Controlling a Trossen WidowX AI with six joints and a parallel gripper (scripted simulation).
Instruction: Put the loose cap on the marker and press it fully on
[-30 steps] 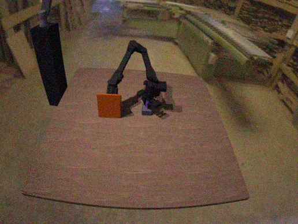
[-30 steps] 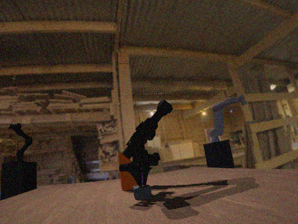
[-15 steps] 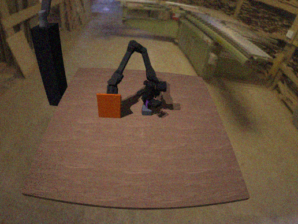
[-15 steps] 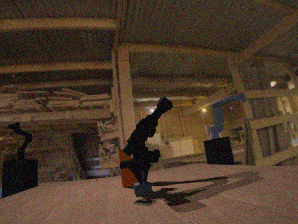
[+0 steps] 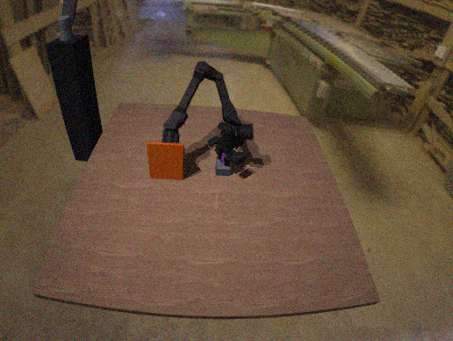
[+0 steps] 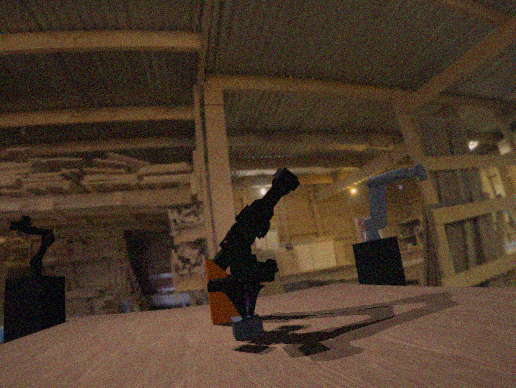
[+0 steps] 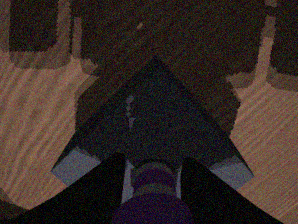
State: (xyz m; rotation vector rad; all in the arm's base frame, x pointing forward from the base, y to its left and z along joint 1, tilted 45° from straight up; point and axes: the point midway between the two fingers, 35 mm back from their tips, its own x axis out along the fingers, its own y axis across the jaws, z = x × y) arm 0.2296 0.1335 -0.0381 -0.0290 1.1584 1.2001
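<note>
Now: gripper tip 20 mm above the holder block and 10 mm to the left of it. The rest, counted from my gripper tip: purple cap: 50 mm above, 10 mm to the right.
</note>
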